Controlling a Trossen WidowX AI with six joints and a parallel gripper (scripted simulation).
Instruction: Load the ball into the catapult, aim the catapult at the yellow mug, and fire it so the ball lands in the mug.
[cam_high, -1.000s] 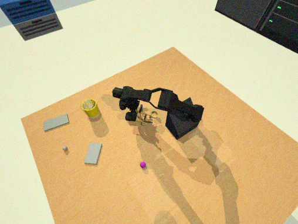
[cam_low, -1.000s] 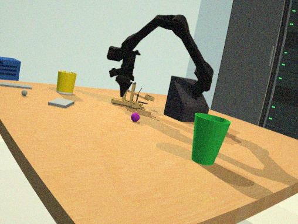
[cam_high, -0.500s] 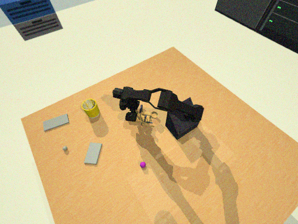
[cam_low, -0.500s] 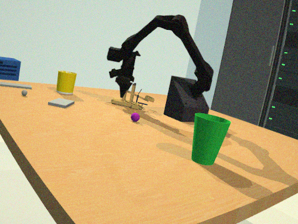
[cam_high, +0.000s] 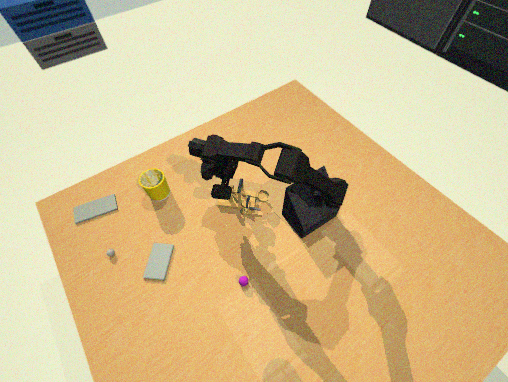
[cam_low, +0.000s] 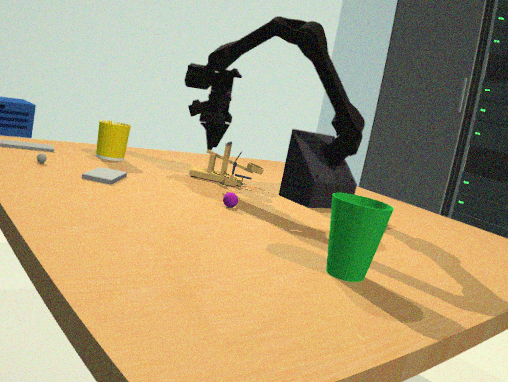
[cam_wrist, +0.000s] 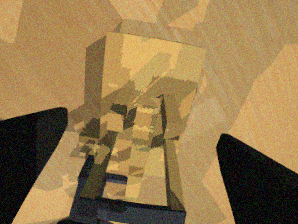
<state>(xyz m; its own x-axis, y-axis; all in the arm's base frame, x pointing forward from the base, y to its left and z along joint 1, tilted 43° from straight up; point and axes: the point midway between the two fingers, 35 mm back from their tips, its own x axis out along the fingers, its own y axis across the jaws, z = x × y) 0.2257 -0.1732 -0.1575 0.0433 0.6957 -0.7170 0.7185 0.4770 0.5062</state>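
My gripper tip is now 15 cm short of the purple ball, 29 cm to the right of it and 7 cm above it. Also, from my gripper tip: yellow mug 20 cm ahead, 20 cm to the right, 5 cm below; small grey ball 45 cm ahead, 7 cm to the right, 7 cm below; wooden catapult 4 cm behind, 6 cm to the left, 3 cm below.
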